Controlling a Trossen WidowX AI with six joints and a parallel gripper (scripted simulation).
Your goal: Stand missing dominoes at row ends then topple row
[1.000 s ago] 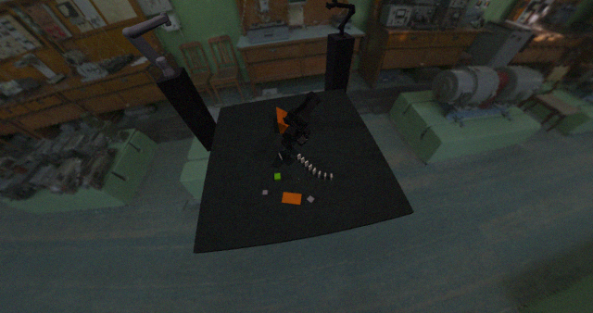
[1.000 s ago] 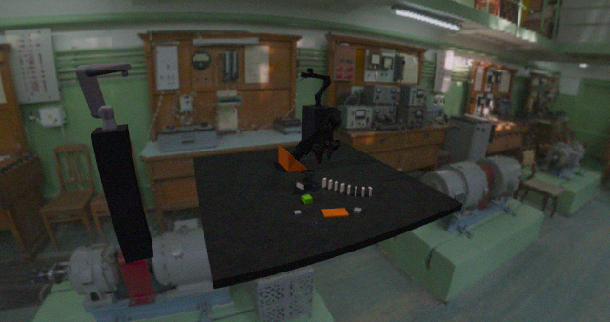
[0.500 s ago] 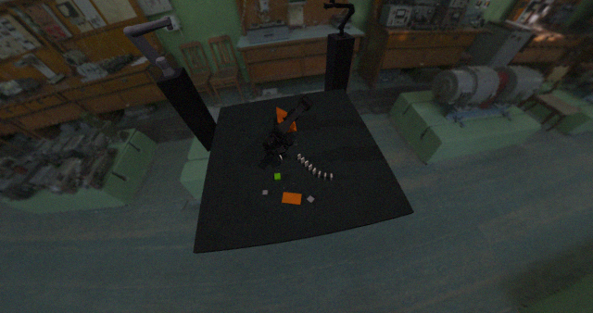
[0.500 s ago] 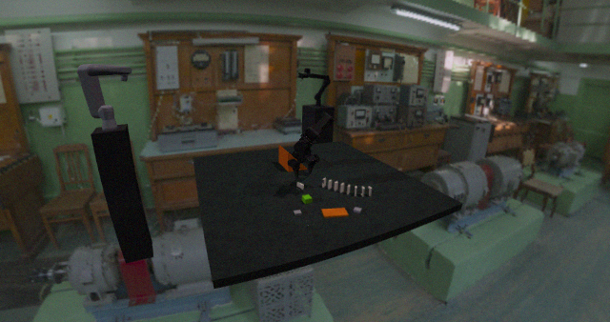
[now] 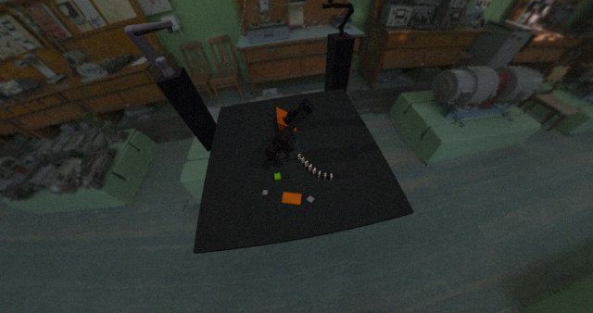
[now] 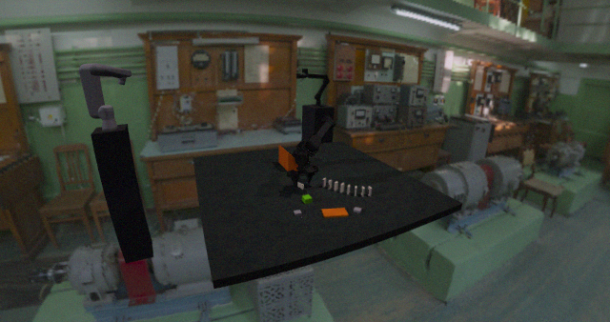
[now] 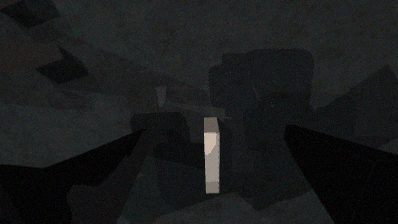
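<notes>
My gripper tip is now 13 cm short of the green cube, 6 cm to the left of it and 1 cm above it. Round my gripper tip: flat orange plate (30 cm ahead, 1 cm to the right, 2 cm below).
</notes>
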